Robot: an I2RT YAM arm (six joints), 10 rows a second.
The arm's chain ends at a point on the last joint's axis. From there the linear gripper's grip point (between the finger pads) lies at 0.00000 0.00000 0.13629 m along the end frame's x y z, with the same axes.
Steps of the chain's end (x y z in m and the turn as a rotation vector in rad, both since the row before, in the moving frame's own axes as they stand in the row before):
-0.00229, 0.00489, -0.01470, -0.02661, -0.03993, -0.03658
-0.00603, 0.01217, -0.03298, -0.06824, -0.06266, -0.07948
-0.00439, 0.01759, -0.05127, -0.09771, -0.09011, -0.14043
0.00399, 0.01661, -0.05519, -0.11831, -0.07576, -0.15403
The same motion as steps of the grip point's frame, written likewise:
-0.00766, 0.00861, -0.01486, -0.02661, -0.03993, -0.03658
-0.01418, 0.02179, -0.03356, -0.06824, -0.06266, -0.07948
-0.01566, 0.03168, -0.05247, -0.09771, -0.09011, -0.14043
-0.00502, 0.03341, -0.05653, -0.11831, -0.07576, -0.15403

